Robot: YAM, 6 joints.
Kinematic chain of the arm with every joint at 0, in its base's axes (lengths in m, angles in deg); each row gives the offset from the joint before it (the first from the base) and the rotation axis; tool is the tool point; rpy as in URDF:
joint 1: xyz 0 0 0.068 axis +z
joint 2: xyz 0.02 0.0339 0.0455 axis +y
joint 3: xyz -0.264 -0.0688 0 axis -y
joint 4: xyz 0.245 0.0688 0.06 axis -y
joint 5: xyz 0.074 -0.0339 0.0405 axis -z
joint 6: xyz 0.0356 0 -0.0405 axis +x
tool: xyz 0 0 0 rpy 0 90 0
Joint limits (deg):
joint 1: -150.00..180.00
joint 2: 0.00..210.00
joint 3: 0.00..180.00
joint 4: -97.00..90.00
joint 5: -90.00..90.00
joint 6: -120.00..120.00
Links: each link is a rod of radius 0.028 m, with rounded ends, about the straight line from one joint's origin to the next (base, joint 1, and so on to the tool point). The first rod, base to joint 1, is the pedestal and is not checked.
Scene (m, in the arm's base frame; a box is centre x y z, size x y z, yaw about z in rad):
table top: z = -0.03
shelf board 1: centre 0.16 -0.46 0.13 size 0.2 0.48 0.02 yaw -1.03
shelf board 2: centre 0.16 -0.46 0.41 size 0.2 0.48 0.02 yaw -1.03
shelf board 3: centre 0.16 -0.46 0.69 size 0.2 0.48 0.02 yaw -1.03
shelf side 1: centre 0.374 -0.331 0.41 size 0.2 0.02 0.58 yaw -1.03
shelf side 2: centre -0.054 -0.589 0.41 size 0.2 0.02 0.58 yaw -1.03
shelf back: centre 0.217 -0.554 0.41 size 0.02 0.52 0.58 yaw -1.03
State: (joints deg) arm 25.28 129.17 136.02 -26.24 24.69 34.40
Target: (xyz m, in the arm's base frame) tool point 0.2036 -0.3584 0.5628
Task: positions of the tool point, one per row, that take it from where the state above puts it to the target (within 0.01 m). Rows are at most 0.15 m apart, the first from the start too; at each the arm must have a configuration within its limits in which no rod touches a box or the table.
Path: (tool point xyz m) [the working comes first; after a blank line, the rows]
Joints at the target: -57.96 116.98 150.53 -17.71 29.50 34.40
Straight joint move there: touches shelf side 1.

1: 0.4794 0.0824 0.4170
2: 0.4437 -0.0328 0.4576
3: 0.3795 -0.1252 0.4928
4: 0.2963 -0.1881 0.5222
5: 0.2057 -0.2184 0.5456
6: 0.1187 -0.2170 0.5628
7: 0.1495 -0.2668 0.5727
8: 0.1782 -0.3145 0.5726
9: 0.2036 -0.3584 0.5628

